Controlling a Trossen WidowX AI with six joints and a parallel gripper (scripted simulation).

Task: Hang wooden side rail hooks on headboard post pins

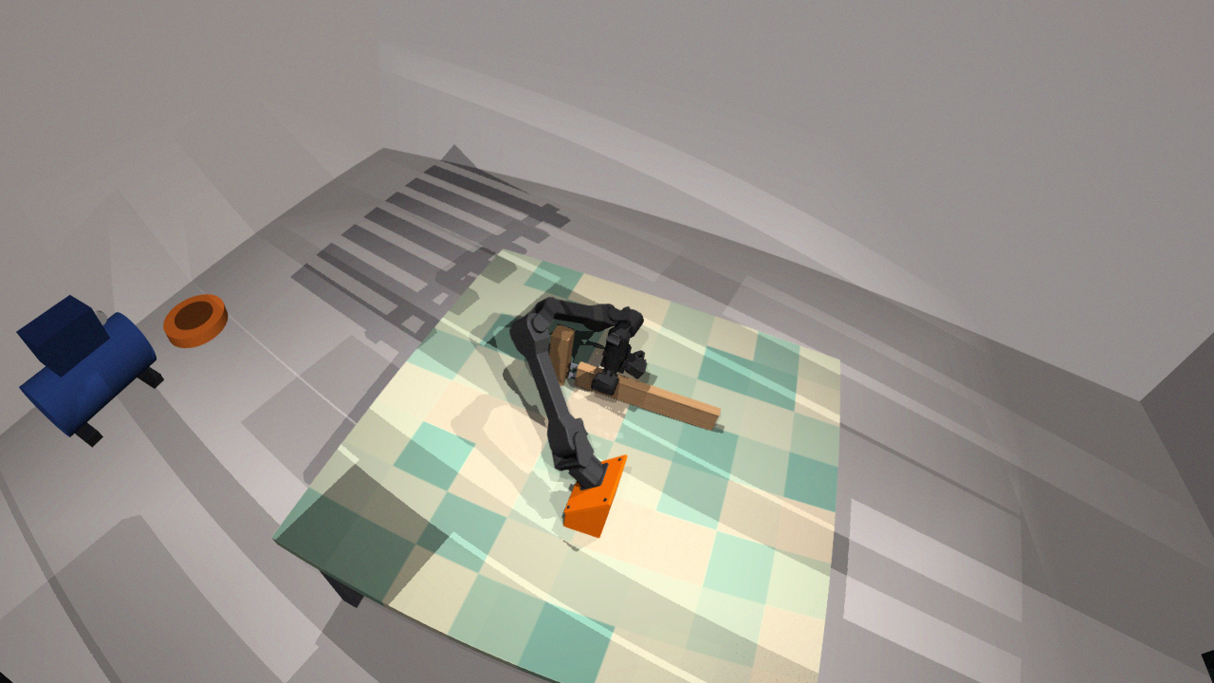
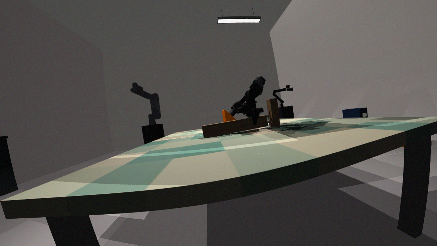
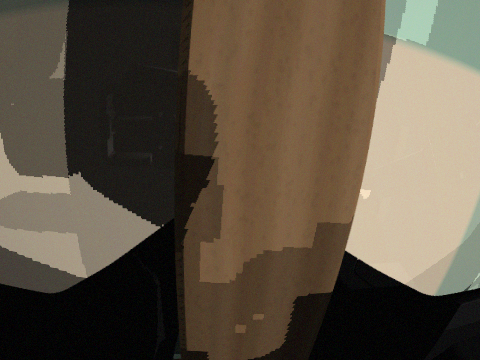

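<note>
Right now my gripper tip is 140 mm to the right of the headboard post, 60 mm below it and 10 mm short of it.
</note>
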